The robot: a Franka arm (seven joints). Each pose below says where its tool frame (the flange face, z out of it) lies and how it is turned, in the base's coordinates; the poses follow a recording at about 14 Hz.
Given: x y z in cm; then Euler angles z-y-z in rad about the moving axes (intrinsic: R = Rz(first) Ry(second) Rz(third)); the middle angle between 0 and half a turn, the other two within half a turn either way.
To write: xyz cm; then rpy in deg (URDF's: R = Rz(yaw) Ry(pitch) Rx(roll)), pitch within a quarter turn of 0, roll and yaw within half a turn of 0. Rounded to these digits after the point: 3 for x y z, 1 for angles.
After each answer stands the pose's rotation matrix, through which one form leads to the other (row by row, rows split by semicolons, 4 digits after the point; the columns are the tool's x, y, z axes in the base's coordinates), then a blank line. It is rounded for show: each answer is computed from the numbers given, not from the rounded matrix.
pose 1, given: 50.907 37.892 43.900 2.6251 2.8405 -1.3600
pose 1, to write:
50.907 37.892 43.900 -163.1 3.6 48.9
0.6567 0.7087 -0.2579; 0.7516 -0.6431 0.1465; -0.0621 -0.2900 -0.9550

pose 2, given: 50.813 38.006 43.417 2.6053 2.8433 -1.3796
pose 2, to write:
50.813 38.006 43.417 -163.2 3.2 48.8
0.6578 0.7096 -0.2526; 0.7511 -0.6428 0.1502; -0.0558 -0.2885 -0.9558

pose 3, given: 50.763 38.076 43.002 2.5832 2.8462 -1.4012
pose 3, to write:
50.763 38.076 43.002 -163.3 2.8 48.7
0.6592 0.7103 -0.2469; 0.7504 -0.6428 0.1542; -0.0491 -0.2869 -0.9567

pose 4, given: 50.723 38.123 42.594 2.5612 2.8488 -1.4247
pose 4, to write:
50.723 38.123 42.594 -163.4 2.4 48.7
0.6591 0.7123 -0.2414; 0.7509 -0.6412 0.1583; -0.0420 -0.2856 -0.9574

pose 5, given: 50.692 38.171 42.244 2.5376 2.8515 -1.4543
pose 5, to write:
50.692 38.171 42.244 -163.5 1.9 49.0
0.6558 0.7173 -0.2354; 0.7542 -0.6362 0.1625; -0.0332 -0.2841 -0.9582

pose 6, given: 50.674 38.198 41.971 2.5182 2.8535 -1.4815
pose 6, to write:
50.674 38.198 41.971 -163.6 1.5 49.4
0.6509 0.7233 -0.2307; 0.7588 -0.6299 0.1659; -0.0253 -0.2830 -0.9588

